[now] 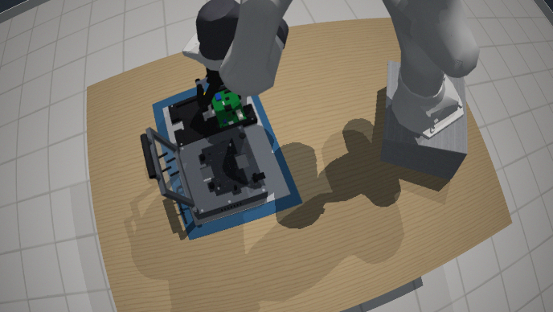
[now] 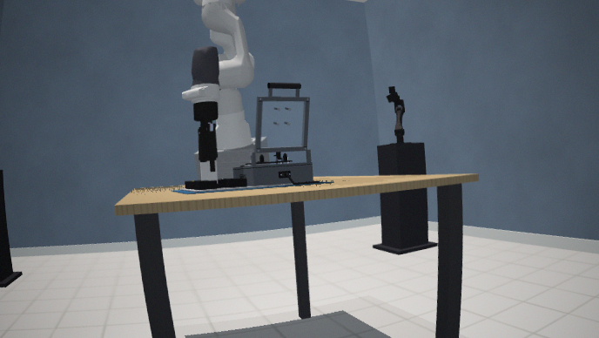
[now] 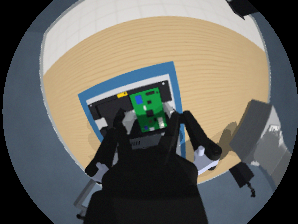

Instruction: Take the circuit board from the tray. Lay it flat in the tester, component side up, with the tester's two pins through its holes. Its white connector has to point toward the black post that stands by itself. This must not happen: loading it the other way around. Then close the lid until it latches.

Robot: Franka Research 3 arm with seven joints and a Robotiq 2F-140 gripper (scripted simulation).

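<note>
Now: hand 2 cm above the green circuit board. Round my hand: black post (23 cm to the left, 5 cm above, 2 cm behind); then see-through lid (19 cm to the left, 17 cm ahead, 14 cm above).
</note>
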